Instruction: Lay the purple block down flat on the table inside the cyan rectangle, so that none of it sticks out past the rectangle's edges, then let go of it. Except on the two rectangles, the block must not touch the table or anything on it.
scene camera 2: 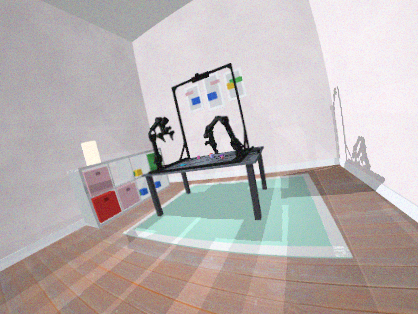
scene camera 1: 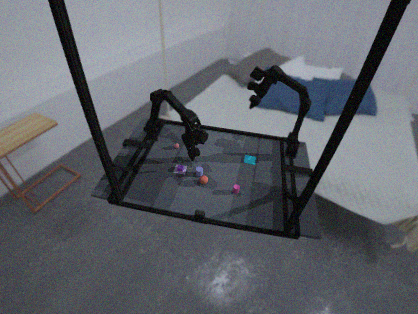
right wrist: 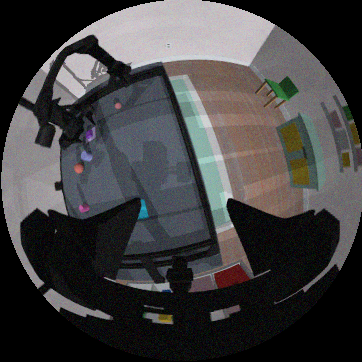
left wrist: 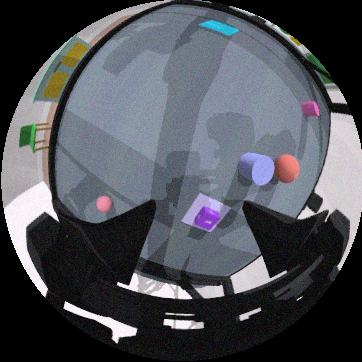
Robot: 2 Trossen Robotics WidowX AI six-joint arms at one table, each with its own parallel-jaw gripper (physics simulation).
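Places are measured from the left arm's base along level axes (x left, y up, z ahead), in metres.
Where they show: left gripper, fingertip midpoint: [scene camera 2: 214,151] [right wrist: 87,132] [left wrist: 200,204]; right gripper, fingertip midpoint: [scene camera 2: 169,141] [scene camera 1: 252,105] [right wrist: 184,202]; left arm's base at its link origin: [scene camera 2: 240,155] [scene camera 1: 152,136] [right wrist: 126,80]; right arm's base at its link origin: [scene camera 2: 159,168] [scene camera 1: 290,154] [right wrist: 179,261].
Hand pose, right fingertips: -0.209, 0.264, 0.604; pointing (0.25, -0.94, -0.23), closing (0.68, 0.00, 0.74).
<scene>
Things, the pixels of their top centre, and the offset from my right fingertips, as dx, dy, dz. "*": a spot on its surface instead.
- purple block at its top centre: [left wrist: 207,221] [right wrist: 87,133] [scene camera 1: 180,167] -0.126, -0.264, -0.499
- pale lilac rectangle at a spot on its surface: [left wrist: 200,201] * -0.115, -0.282, -0.469
- cyan rectangle at a spot on its surface: [right wrist: 144,209] * -0.158, -0.282, -0.038
- periwinkle cylinder at its top centre: [left wrist: 263,170] [right wrist: 83,154] [scene camera 1: 199,169] -0.196, -0.242, -0.403
- orange-red ball at its top centre: [left wrist: 296,172] [scene camera 1: 203,176] [right wrist: 74,166] -0.267, -0.233, -0.402
- magenta cylinder at its top centre: [left wrist: 316,107] [scene camera 1: 236,186] -0.383, -0.242, -0.254
- small pink ball at its top centre: [left wrist: 98,208] [scene camera 1: 176,143] +0.070, -0.249, -0.470
The purple block [scene camera 1: 180,168] [left wrist: 207,218] [right wrist: 89,134] lies on a pale lilac rectangle [left wrist: 200,201]. The cyan rectangle [scene camera 1: 250,160] [left wrist: 219,27] [right wrist: 144,209] is bare where it shows; in the right wrist view a finger hides part of it. My left gripper [scene camera 1: 194,156] [left wrist: 200,204] is open and empty, above the table near the block; in the left wrist view the block shows between and beyond its fingertips. My right gripper [scene camera 1: 252,97] [right wrist: 184,202] is open and empty, raised high at the right in scene camera 1, away from the block.
A periwinkle cylinder [scene camera 1: 199,171] [left wrist: 256,168] and an orange-red ball [scene camera 1: 203,179] [left wrist: 287,168] stand close together right of the block. A magenta cylinder [scene camera 1: 236,189] [left wrist: 310,109] is farther right. A small pink ball [scene camera 1: 176,146] [left wrist: 104,204] lies behind the block in scene camera 1.
</scene>
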